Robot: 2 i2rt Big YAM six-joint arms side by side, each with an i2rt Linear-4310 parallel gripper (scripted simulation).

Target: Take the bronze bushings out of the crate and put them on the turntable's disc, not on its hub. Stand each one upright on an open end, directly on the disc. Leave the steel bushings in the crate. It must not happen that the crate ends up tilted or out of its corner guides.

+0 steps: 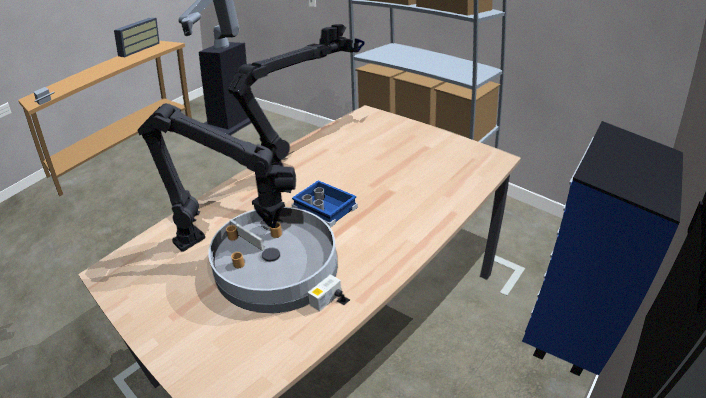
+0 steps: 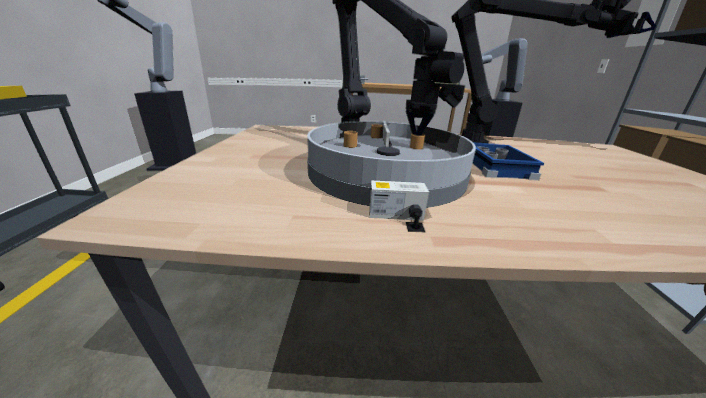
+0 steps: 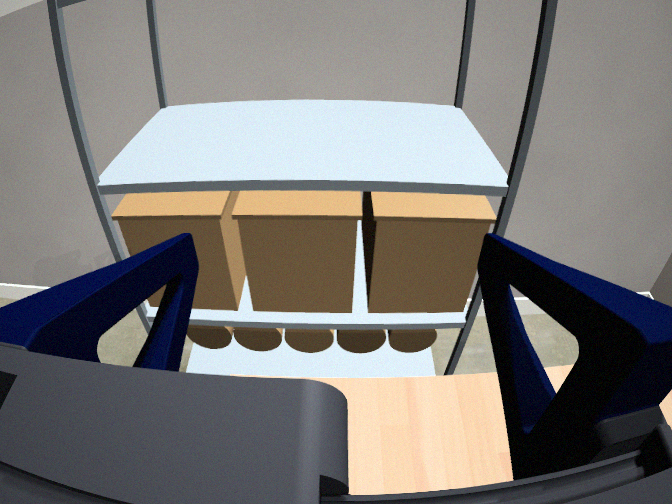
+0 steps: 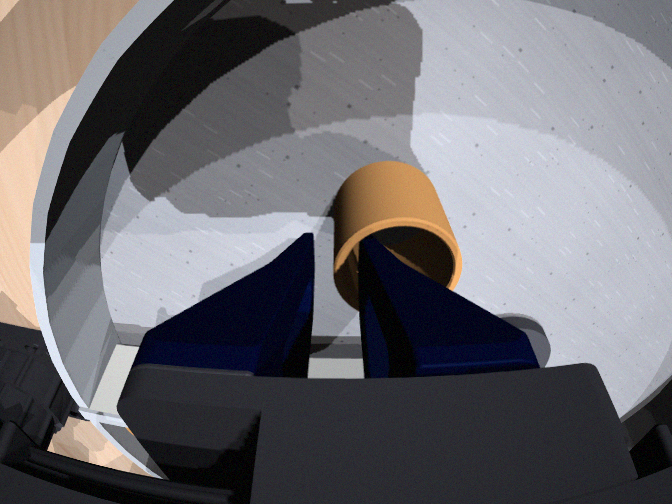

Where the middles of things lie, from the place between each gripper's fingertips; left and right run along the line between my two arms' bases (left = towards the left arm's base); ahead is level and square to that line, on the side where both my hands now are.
Labels:
Right now my right hand is 10 cm to the left of the turntable disc [image 1: 302, 249], 7 cm short of it and 3 cm above it. From my right hand the other things lie so: blue crate [image 2: 512, 167] (27 cm to the left, 6 cm below, 2 cm ahead).
Now: left hand [image 2: 642, 29] 63 cm to the left of the blue crate, 45 cm above it and 26 cm short of it. The rest, counted from my left hand: turntable disc (99 cm to the right, 42 cm below, 31 cm ahead).

